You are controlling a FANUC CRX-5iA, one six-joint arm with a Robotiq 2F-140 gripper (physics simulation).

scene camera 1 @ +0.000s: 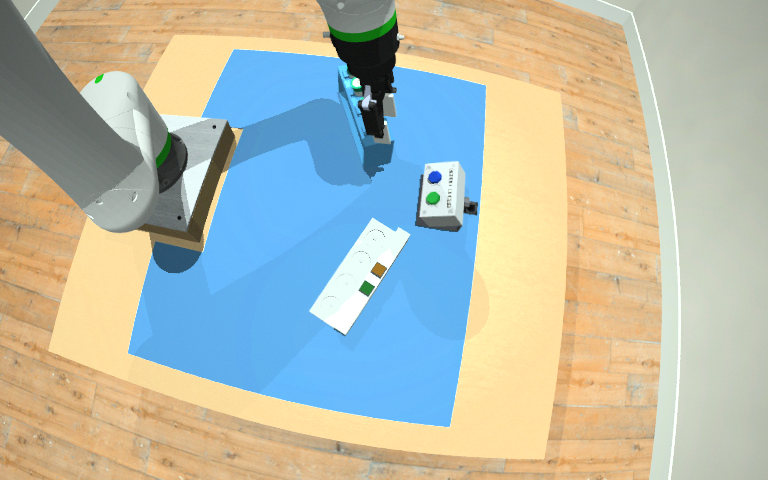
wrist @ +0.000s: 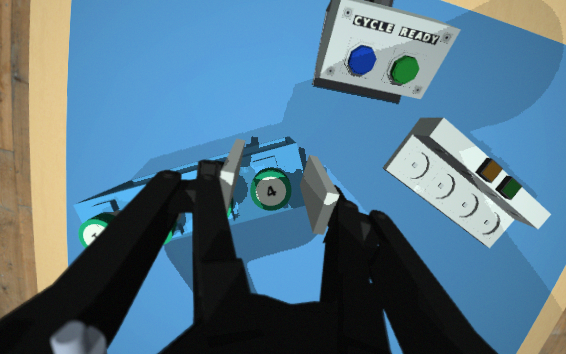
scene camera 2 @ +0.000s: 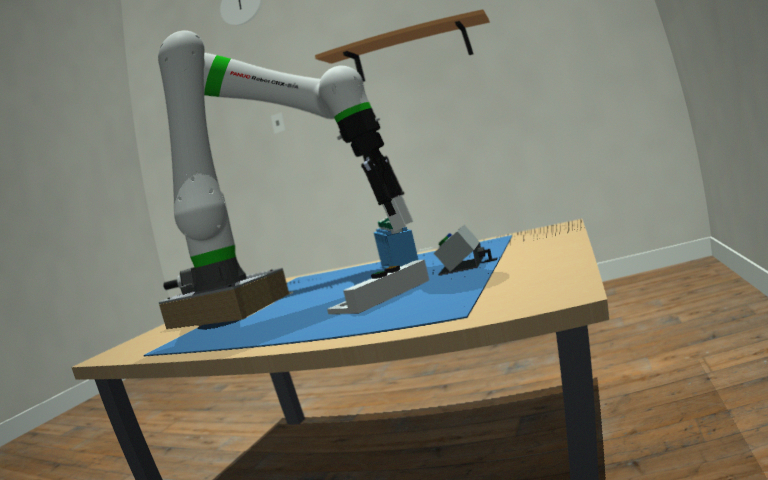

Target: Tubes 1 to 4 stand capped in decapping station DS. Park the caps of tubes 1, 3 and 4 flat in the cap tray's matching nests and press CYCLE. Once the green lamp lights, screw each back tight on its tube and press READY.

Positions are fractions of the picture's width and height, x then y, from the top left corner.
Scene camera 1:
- my gripper: 0.50,0.27
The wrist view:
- my gripper: 0.48,0.46
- cap 4: 0.48,0.54
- grey button box: 0.76,0.11
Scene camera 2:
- my gripper: 0.53,0.47
